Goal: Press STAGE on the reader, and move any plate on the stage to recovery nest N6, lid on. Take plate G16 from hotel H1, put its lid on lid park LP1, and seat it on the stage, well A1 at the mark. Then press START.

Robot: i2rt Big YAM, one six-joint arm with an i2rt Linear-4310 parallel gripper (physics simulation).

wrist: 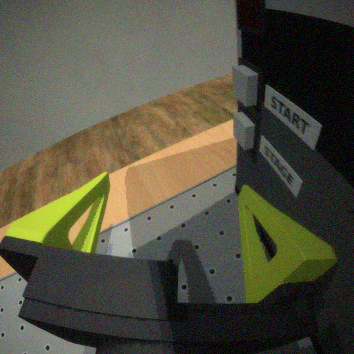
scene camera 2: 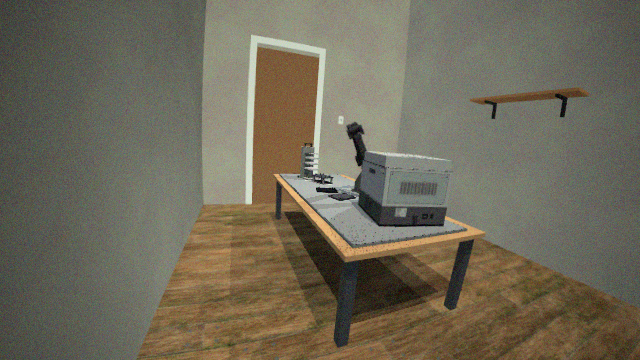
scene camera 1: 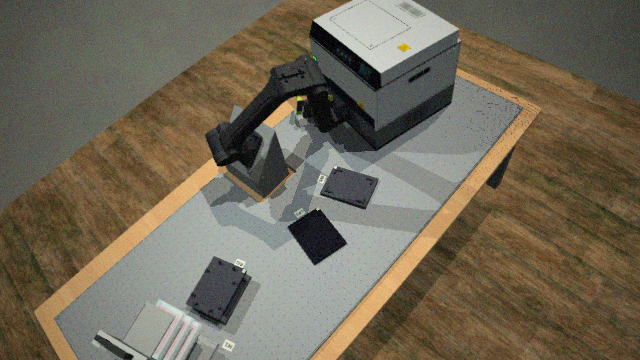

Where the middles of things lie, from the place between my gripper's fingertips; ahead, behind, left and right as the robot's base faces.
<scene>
Now: the START button (wrist: 244, 80) 60 mm to the left of my hand and 60 mm above it. Round my hand: LP1 pad (scene camera 1: 315, 233): 410 mm ahead, 390 mm to the right, 50 mm below; then plate reader (scene camera 1: 391, 101): 210 mm ahead, 200 mm to the left, 90 mm above; then recovery nest N6 (scene camera 1: 351, 187): 370 mm ahead, 190 mm to the right, 50 mm below.
</scene>
